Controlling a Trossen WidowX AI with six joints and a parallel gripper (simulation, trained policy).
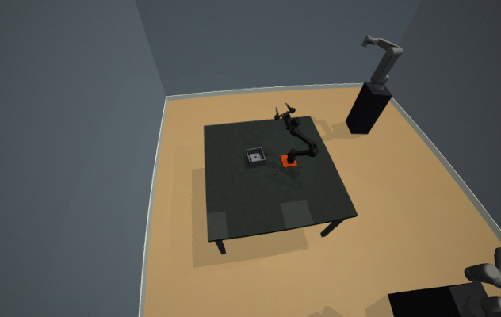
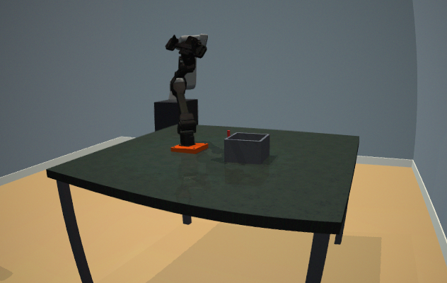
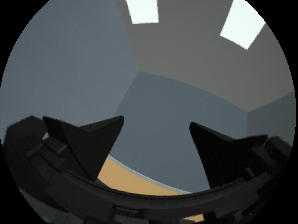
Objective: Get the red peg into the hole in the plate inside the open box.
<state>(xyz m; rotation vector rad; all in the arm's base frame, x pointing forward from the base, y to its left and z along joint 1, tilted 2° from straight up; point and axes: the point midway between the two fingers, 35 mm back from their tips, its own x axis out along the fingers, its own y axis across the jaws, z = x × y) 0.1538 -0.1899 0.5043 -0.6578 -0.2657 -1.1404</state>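
Right now the red peg is 1 cm ahead of my gripper tip, 35 cm to the left of it and 51 cm below it. The rest, counted from my gripper tip: plate: 20 cm ahead, 19 cm to the left, 50 cm below; then grey box: 20 cm ahead, 19 cm to the left, 52 cm below.
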